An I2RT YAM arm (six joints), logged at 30 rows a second.
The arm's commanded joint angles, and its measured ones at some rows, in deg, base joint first. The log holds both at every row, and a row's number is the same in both.
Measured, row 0: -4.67, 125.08, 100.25, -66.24, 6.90, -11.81
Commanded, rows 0 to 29: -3.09, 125.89, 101.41, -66.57, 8.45, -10.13; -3.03, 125.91, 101.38, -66.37, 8.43, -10.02; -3.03, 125.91, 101.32, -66.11, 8.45, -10.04; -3.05, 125.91, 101.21, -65.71, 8.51, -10.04; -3.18, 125.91, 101.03, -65.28, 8.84, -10.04; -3.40, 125.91, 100.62, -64.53, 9.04, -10.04; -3.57, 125.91, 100.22, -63.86, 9.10, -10.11; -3.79, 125.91, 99.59, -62.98, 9.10, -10.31; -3.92, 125.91, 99.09, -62.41, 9.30, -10.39; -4.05, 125.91, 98.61, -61.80, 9.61, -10.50; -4.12, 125.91, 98.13, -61.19, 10.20, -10.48; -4.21, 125.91, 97.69, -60.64, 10.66, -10.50; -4.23, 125.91, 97.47, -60.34, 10.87, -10.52; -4.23, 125.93, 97.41, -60.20, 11.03, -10.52; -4.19, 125.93, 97.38, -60.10, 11.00, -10.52; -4.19, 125.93, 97.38, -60.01, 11.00, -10.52; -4.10, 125.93, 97.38, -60.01, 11.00, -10.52; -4.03, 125.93, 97.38, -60.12, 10.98, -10.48; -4.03, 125.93, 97.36, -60.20, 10.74, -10.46; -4.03, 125.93, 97.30, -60.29, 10.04, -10.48; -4.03, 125.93, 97.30, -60.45, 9.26, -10.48; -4.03, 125.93, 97.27, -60.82, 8.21, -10.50; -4.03, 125.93, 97.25, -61.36, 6.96, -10.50; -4.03, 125.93, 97.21, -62.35, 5.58, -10.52; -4.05, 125.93, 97.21, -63.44, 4.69, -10.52; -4.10, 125.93, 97.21, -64.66, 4.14, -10.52; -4.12, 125.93, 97.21, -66.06, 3.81, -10.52; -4.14, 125.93, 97.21, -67.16, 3.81, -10.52; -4.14, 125.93, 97.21, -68.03, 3.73, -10.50; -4.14, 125.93, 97.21, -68.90, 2.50, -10.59
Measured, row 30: -3.77, 125.08, 97.73, -67.20, 5.91, -10.90
